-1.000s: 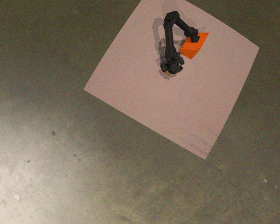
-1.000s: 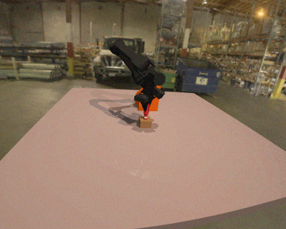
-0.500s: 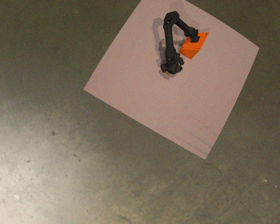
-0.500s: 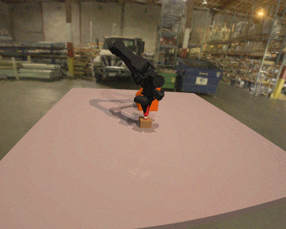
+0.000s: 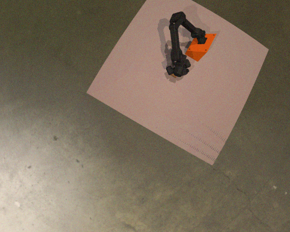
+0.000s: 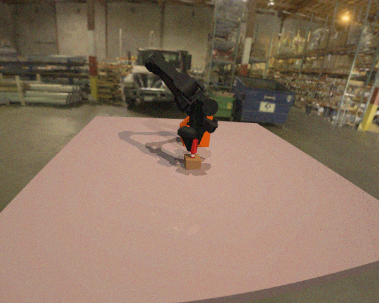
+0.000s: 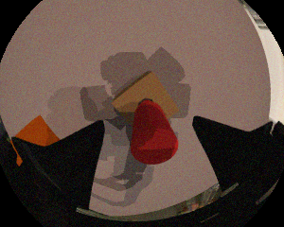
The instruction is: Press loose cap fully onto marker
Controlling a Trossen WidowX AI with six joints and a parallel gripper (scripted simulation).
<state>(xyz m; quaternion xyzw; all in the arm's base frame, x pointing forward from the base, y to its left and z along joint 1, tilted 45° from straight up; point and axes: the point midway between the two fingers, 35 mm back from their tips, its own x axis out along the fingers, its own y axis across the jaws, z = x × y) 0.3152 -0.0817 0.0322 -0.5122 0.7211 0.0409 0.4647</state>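
Right now my gripper tip is 1 cm below the red cap. Round my gripper tip: holder block: 6 cm below.
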